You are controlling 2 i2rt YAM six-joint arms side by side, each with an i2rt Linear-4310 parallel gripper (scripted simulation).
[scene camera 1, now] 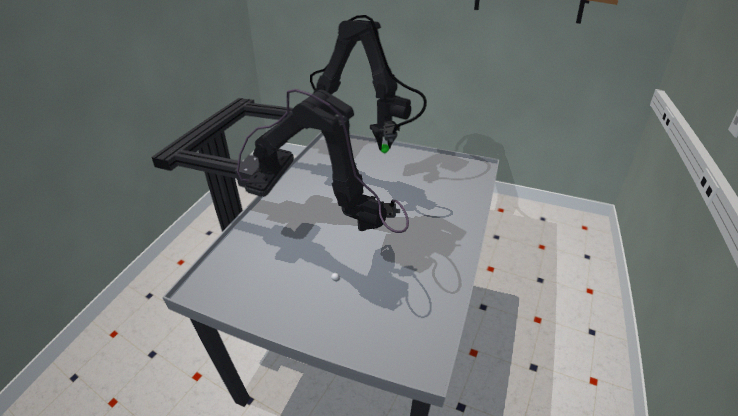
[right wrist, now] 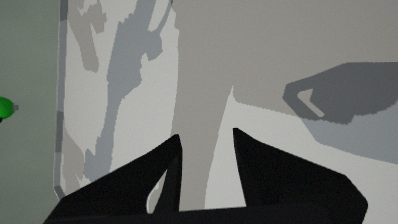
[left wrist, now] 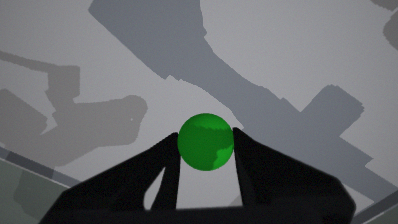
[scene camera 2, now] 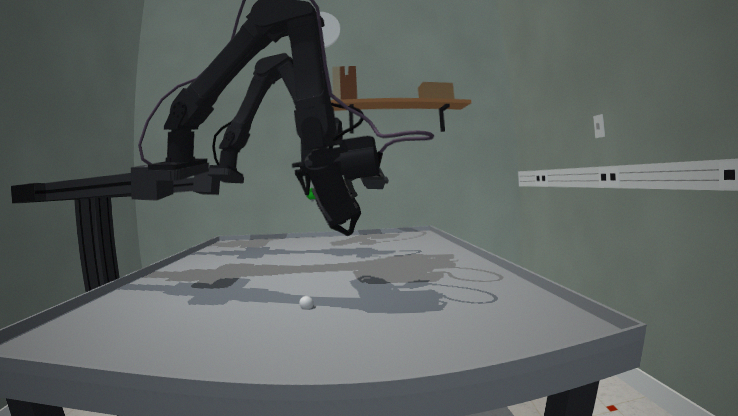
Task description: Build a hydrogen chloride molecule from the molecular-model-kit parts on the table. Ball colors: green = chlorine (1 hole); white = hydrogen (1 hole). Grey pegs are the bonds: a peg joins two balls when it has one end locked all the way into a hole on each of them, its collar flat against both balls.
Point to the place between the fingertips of my left gripper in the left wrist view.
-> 205, 138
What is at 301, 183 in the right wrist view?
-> My right gripper.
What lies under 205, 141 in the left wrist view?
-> A green ball.
